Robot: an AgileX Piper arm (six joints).
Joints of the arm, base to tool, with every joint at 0 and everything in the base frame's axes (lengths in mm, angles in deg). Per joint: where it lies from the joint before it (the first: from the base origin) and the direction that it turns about. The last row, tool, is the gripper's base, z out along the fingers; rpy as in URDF.
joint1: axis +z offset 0 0 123
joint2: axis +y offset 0 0 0
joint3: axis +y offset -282.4 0 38.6
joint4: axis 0.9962 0 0.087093 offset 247.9 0 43.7
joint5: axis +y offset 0 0 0
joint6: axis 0.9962 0 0.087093 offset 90.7 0 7.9
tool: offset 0 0 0 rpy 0 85.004 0
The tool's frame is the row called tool.
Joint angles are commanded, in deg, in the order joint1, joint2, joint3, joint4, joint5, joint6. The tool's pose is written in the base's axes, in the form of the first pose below.
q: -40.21, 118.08, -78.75, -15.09, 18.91, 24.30
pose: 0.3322 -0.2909 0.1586 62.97 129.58 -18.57
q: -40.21, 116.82, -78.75, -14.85, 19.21, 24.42
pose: 0.3312 -0.2901 0.1679 63.01 128.47 -18.64
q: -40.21, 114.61, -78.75, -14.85, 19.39, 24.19
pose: 0.3294 -0.2886 0.1847 62.01 126.72 -19.25
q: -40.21, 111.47, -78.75, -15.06, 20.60, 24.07
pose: 0.3249 -0.2856 0.2074 61.19 124.98 -20.22
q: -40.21, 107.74, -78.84, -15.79, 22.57, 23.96
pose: 0.3178 -0.2811 0.2338 60.17 123.42 -21.81
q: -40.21, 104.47, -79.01, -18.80, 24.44, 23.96
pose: 0.3096 -0.2777 0.2573 57.61 122.90 -25.39
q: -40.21, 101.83, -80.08, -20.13, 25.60, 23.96
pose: 0.3044 -0.2751 0.2812 56.04 120.78 -27.52
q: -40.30, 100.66, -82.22, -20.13, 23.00, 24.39
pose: 0.3070 -0.2764 0.3044 53.83 115.28 -27.78
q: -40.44, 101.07, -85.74, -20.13, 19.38, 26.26
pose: 0.3145 -0.2817 0.3260 52.32 108.42 -27.04
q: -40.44, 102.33, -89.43, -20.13, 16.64, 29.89
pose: 0.3233 -0.2873 0.3416 52.80 102.11 -24.89
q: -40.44, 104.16, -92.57, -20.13, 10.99, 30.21
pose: 0.3348 -0.2932 0.3539 48.79 96.49 -24.17
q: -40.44, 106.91, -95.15, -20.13, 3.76, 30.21
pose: 0.3489 -0.3001 0.3579 44.12 91.18 -23.21
